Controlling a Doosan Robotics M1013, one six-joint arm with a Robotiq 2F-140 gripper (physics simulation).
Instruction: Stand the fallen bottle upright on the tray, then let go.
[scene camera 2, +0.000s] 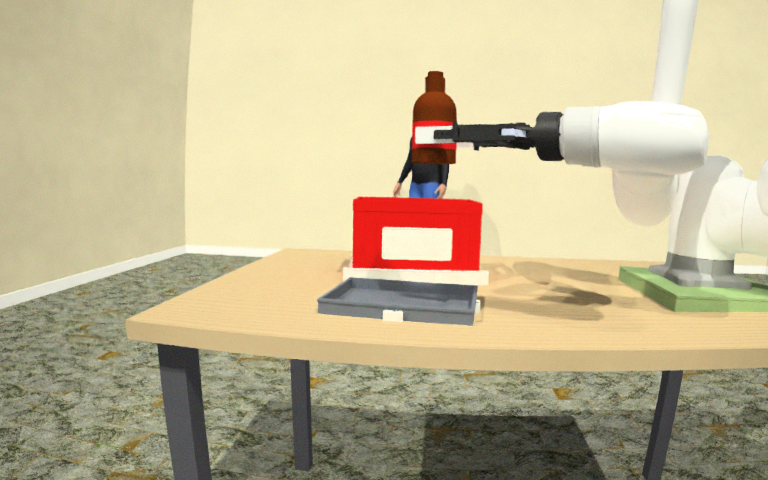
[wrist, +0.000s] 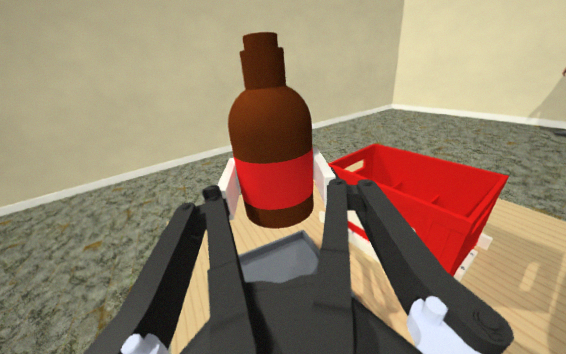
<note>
In view: my gripper (scene camera 2: 427, 137) and a brown bottle (scene camera 2: 434, 107).
The brown bottle also shows in the wrist view (wrist: 270, 127). My gripper also shows in the wrist view (wrist: 275, 164).
</note>
